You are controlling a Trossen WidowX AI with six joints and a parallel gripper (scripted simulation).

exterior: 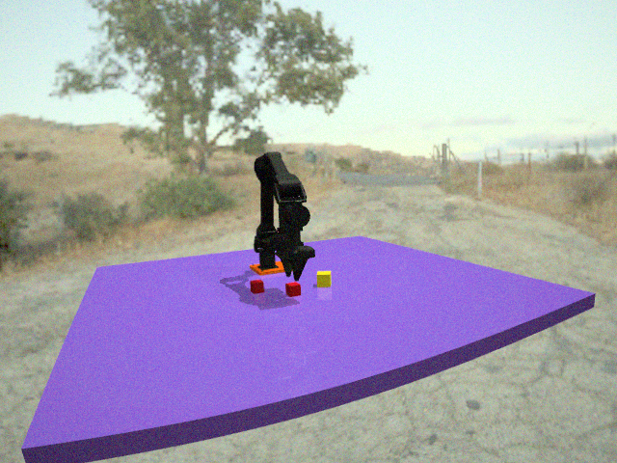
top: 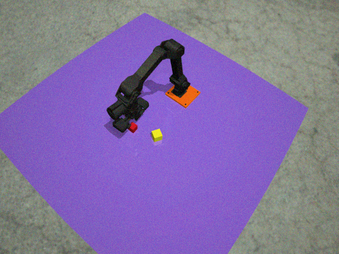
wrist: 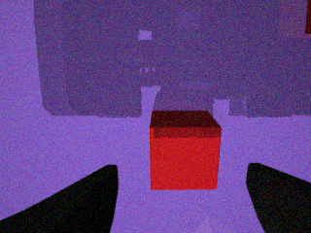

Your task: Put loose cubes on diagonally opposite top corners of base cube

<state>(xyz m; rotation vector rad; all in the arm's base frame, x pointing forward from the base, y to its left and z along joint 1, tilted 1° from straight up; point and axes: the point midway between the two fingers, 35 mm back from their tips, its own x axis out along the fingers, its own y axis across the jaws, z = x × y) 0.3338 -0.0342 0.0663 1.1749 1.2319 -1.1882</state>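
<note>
My gripper tip is 40 mm past the yellow base cube, 120 mm to the right of it and 30 mm above it.
</note>
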